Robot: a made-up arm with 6 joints.
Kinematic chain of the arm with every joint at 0, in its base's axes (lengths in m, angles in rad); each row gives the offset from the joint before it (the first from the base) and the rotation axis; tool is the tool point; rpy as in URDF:
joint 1: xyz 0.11 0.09 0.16 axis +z
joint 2: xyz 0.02 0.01 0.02 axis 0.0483 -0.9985 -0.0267
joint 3: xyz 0.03 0 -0.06 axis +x
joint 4: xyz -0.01 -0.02 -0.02 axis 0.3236 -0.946 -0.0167
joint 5: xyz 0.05 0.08 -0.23 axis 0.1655 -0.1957 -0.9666
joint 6: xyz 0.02 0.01 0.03 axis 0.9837 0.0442 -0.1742
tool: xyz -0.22 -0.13 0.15 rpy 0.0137 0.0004 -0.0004
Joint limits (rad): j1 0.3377..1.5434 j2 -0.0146..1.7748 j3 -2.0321..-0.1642 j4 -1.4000..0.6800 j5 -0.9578..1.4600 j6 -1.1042..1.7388
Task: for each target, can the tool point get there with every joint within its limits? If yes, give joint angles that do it. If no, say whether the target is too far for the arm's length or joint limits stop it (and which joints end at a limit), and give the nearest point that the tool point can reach.
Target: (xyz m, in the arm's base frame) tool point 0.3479 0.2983 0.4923
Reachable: no: joint limits stop it (at a limit: joint 2, joint 3, joint 4, joint 5) | nearest point 0.3456 0.2963 0.3656 | short by 0.127 m
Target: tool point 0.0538 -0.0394 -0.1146
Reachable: yes | joints 0.8751 0.5497 -1.7527 -0.8260 1.0400 0.5703
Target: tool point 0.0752 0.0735 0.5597
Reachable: no: joint limits stop it (at a limit: joint 1, joint 2, joint 3, joint 5) | nearest point 0.0773 0.0432 0.4057 | short by 0.157 m
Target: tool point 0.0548 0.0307 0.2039
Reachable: yes | joints 1.0260 0.9308 -1.6421 -0.7222 -0.5157 0.2723
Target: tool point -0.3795 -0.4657 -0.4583
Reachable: no: too far | nearest point -0.1061 -0.1553 -0.1631 | short by 0.508 m
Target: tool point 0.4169 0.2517 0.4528
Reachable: no: joint limits stop it (at a limit: joint 2, joint 3, joint 4, joint 5) | nearest point 0.4001 0.2429 0.3639 | short by 0.091 m
